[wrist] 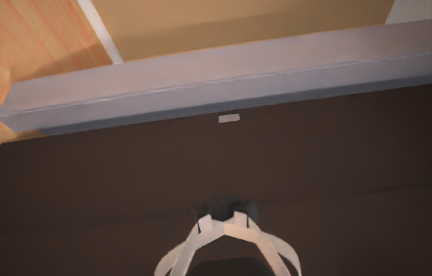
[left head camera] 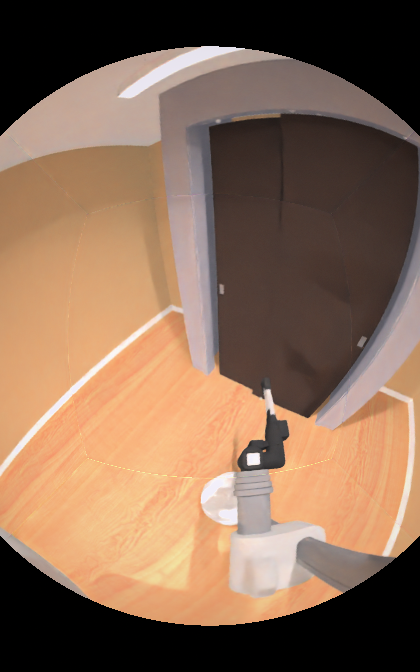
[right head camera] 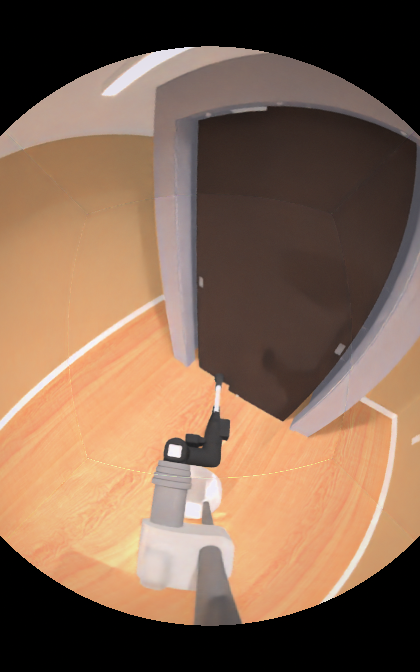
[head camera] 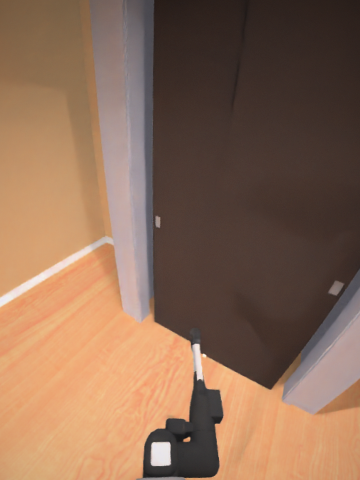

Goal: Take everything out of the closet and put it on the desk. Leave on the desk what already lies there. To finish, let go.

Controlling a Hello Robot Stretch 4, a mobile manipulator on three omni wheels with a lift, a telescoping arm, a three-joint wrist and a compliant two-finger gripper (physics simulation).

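Frame: origin at the robot's base, x up, y right, z ahead, level; millimetres.
Seen in the pictures: gripper, fingertip midpoint: [wrist: 222, 210] [head camera: 194, 330].
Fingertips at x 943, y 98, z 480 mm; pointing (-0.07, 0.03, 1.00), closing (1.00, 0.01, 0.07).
Note:
A point is followed by its place in that frame.
The closet's dark brown doors [head camera: 260, 150] @[z 882, x 1428, y 337 mm] [left head camera: 300, 260] [right head camera: 250, 225] [wrist: 125, 175] @[z 1082, x 576, y 106 mm] are closed and hide what is inside. A small pale left pull [head camera: 158, 221] @[z 1191, x 956, y -48 mm] [left head camera: 221, 289] [right head camera: 201, 282] [wrist: 229, 118] @[z 1192, x 957, y -50 mm] is near the left jamb, and a right pull [head camera: 336, 288] @[z 650, x 952, y 726 mm] [left head camera: 362, 342] [right head camera: 340, 349] is near the right jamb. My gripper [head camera: 195, 334] @[z 480, x 943, y 98 mm] [left head camera: 266, 383] [right head camera: 219, 379] [wrist: 222, 210] @[z 480, x 943, y 98 mm] is shut and empty, its pads together, in front of the doors. In the wrist view the left pull is beyond the fingertips, off to one side. The desk does not show in these views.
The grey left jamb [head camera: 115, 165] @[z 1256, x 1258, y -289 mm] [left head camera: 182, 260] [right head camera: 172, 260] [wrist: 200, 82] @[z 1188, x 866, y -201 mm] and right jamb [head camera: 327, 365] @[z 532, x 515, y 837 mm] [left head camera: 372, 385] [right head camera: 345, 390] stand out from the doors. Tan walls [head camera: 40, 150] @[z 1963, x 1213, y -1113 mm] [left head camera: 40, 280] flank them. A pale round shape [left head camera: 217, 500] [right head camera: 212, 490] is low under the arm.

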